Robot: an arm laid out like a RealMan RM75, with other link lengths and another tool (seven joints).
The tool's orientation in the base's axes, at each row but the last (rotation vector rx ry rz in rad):
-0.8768 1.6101 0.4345
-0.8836 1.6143 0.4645
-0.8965 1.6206 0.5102
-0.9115 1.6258 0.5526
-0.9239 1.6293 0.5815
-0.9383 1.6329 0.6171
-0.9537 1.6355 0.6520
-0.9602 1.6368 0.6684
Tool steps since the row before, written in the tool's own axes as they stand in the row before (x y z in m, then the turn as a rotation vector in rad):
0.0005 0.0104 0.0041 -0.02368 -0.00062 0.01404
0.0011 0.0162 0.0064 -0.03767 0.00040 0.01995
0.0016 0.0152 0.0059 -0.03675 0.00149 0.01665
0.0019 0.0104 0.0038 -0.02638 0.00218 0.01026
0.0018 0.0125 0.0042 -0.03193 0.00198 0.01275
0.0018 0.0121 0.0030 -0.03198 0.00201 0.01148
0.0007 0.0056 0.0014 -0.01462 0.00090 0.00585
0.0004 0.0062 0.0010 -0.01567 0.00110 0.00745
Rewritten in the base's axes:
-0.0049 0.0095 -0.0034 0.01049 0.01656 0.01934
-0.0081 0.0145 -0.0053 0.01408 0.02552 0.03111
-0.0082 0.0132 -0.0051 0.01112 0.02349 0.03090
-0.0062 0.0085 -0.0040 0.00609 0.01623 0.02249
-0.0079 0.0099 -0.0040 0.00809 0.01952 0.02719
-0.0086 0.0086 -0.0034 0.00738 0.01854 0.02757
-0.0041 0.0039 -0.0014 0.00370 0.00896 0.01244
-0.0048 0.0039 -0.0009 0.00445 0.01063 0.01302

